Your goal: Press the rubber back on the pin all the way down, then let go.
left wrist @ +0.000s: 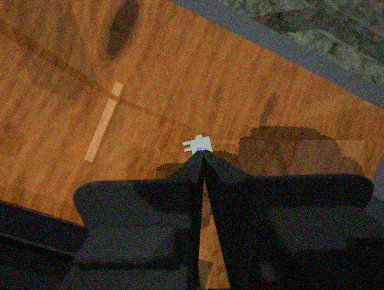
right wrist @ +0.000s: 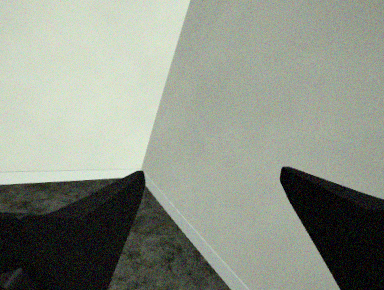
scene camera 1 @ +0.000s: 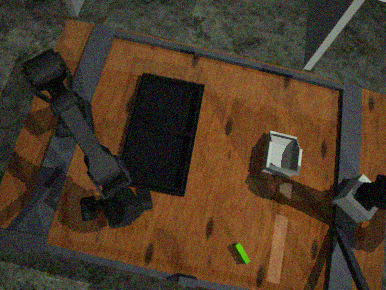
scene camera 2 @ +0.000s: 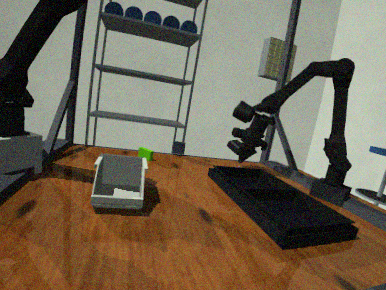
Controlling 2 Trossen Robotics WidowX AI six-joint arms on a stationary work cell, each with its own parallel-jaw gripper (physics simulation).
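Places are measured from the left arm's base along level axes (x ahead, y left, z up), in centimetres.
Pixels of known places: left gripper, fingertip midpoint: (left wrist: 202,155) (scene camera 2: 239,162); right gripper, fingertip midpoint: (right wrist: 212,175); left arm's base, link origin: (scene camera 2: 332,184); right arm's base, link origin: (scene camera 1: 366,196) (scene camera 2: 8,133).
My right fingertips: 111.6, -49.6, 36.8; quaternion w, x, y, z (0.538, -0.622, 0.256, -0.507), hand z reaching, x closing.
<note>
Ahead of a thing's pixels: the offset from my right fingertips to its middle, as dx, dy, dz. "*": to the spot under its first point.
My left gripper (scene camera 1: 145,199) (scene camera 2: 241,160) (left wrist: 202,155) is shut. Its tips point down at the table just past the end of the black tray @[-85.6, +40.8, -39.7] (scene camera 1: 163,132) (scene camera 2: 278,201). In the left wrist view a small white pin piece @[-103.3, +16.9, -41.1] (left wrist: 199,142) lies on the wood right at the fingertips. A sliver of the purple rubber @[-103.5, +16.9, -41.0] (left wrist: 200,149) shows on it, touching the closed tips. Nothing is gripped between the fingers. My right gripper (right wrist: 212,175) is wide open and empty. It faces a bare wall corner, away from the table.
A white bin @[-50.9, +25.3, -38.1] (scene camera 1: 284,135) (scene camera 2: 117,198) stands on the wooden table. A green block @[-70.9, -0.7, -39.8] (scene camera 1: 242,253) (scene camera 2: 146,153) lies near the table's edge. A metal shelf rack (scene camera 2: 193,75) stands behind the table. A grey rim @[* -110.4, +6.0, -41.5] (left wrist: 265,37) edges the table.
</note>
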